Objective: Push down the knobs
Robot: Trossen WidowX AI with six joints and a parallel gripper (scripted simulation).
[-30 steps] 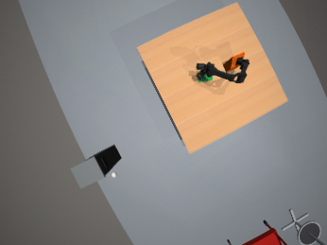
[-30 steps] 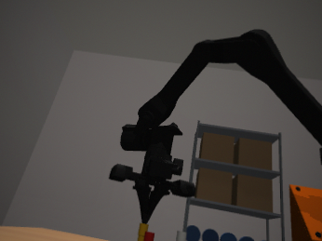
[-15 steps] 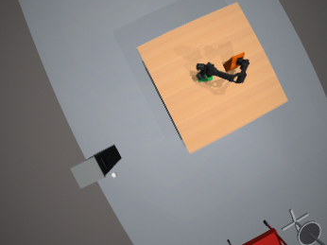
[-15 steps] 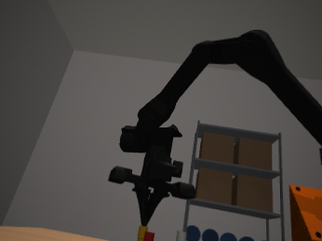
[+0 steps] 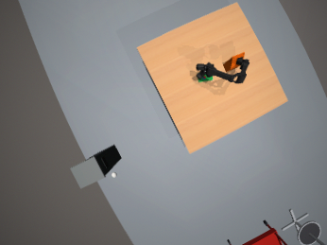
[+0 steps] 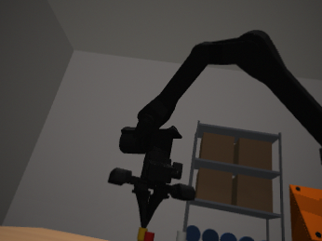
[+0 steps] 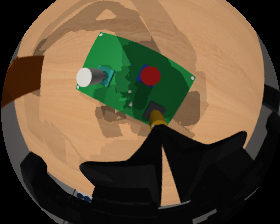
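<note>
Right now my gripper tip is 1 cm above the yellow knob. Round my gripper tip: red knob: 4 cm to the left, 3 cm behind, 2 cm below.
</note>
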